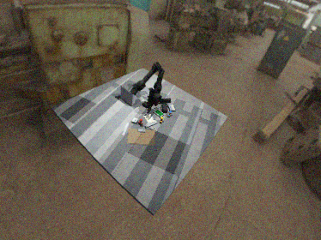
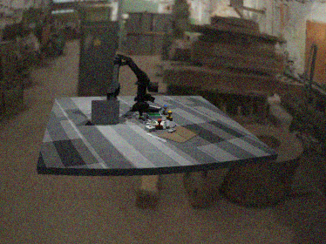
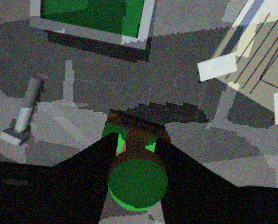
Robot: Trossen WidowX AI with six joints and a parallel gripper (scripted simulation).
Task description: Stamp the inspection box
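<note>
Right now my gripper tip is 90 mm short of the green ink pad, 40 mm to the right of it and 20 mm above it. Round my gripper tip: dark block: 140 mm to the left, 70 mm ahead, 10 mm below; cream card: 90 mm ahead, 80 mm to the right, 30 mm below; pass stamp: right at my gripper tip.
</note>
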